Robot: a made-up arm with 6 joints.
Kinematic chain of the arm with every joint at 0, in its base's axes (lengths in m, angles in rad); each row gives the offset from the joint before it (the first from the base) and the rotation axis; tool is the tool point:
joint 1: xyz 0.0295 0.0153 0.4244 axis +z
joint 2: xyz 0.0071 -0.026 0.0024 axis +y
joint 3: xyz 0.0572 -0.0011 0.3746 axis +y
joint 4: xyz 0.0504 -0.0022 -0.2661 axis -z
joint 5: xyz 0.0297 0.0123 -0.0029 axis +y
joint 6: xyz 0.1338 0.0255 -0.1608 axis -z
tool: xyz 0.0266 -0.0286 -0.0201
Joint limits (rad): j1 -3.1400..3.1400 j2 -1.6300..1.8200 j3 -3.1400..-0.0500 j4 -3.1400..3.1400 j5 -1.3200..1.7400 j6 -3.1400..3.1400
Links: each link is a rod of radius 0.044 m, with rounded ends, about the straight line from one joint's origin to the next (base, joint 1, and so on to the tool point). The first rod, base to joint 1, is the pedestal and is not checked.
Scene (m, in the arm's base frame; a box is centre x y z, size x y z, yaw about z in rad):
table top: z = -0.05
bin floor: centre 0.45 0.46 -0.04 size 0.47 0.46 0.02 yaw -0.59
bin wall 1: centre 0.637 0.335 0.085 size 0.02 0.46 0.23 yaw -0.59
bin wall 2: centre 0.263 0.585 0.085 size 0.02 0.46 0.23 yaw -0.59
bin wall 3: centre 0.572 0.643 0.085 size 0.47 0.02 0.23 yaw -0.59
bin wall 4: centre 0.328 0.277 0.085 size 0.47 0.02 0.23 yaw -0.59
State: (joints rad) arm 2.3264 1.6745 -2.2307 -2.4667 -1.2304 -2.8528
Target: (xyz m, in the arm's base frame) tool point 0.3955 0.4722 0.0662
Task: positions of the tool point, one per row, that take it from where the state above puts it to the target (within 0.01 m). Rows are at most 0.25 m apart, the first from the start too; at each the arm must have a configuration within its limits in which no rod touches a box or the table.
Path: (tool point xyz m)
1: -0.1897 0.3721 0.0839
2: -0.0738 0.5187 0.1531
3: 0.0963 0.6200 0.2650
4: 0.2586 0.5670 0.2873
5: 0.3955 0.4722 0.3110
6: 0.4013 0.4826 0.1885
7: 0.3955 0.4722 0.0662

